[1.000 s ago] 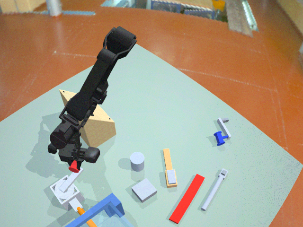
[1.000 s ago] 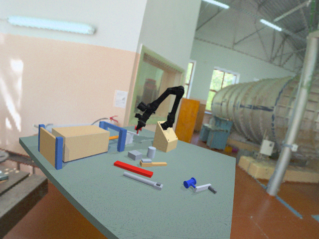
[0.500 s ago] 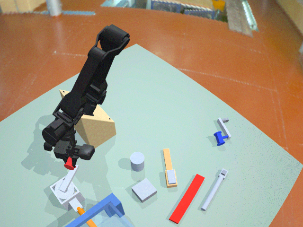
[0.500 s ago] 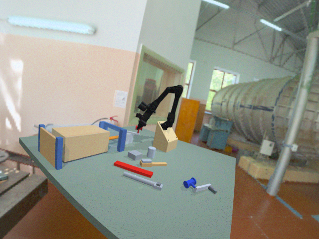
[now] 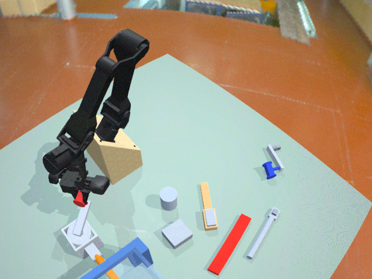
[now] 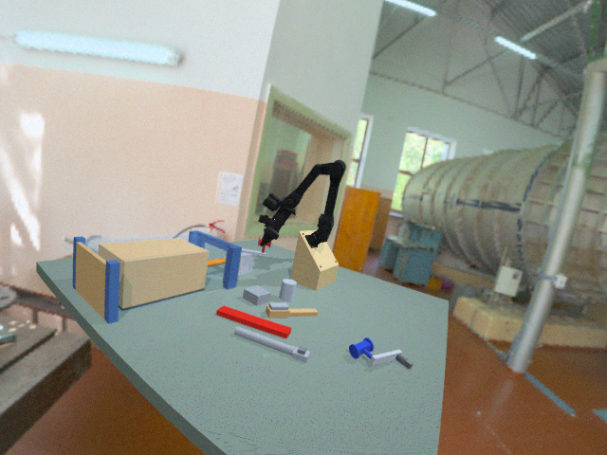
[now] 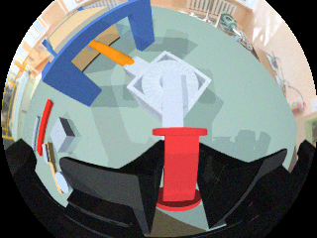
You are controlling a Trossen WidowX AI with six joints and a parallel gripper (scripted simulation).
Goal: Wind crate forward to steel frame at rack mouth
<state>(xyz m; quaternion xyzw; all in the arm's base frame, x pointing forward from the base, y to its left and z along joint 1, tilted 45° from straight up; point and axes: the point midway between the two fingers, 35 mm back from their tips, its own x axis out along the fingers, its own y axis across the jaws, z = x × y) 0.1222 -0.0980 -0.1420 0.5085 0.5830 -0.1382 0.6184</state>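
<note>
My gripper tip is now 10 mm short of the winch handle, 20 mm to the left of it and 30 mm above it. Round my gripper tip: pale grey winch (40 mm ahead, 70 mm to the right, 100 mm below); red knob (10 mm behind, 10 mm to the left); blue frame (220 mm ahead, 60 mm to the right, 30 mm below).
</note>
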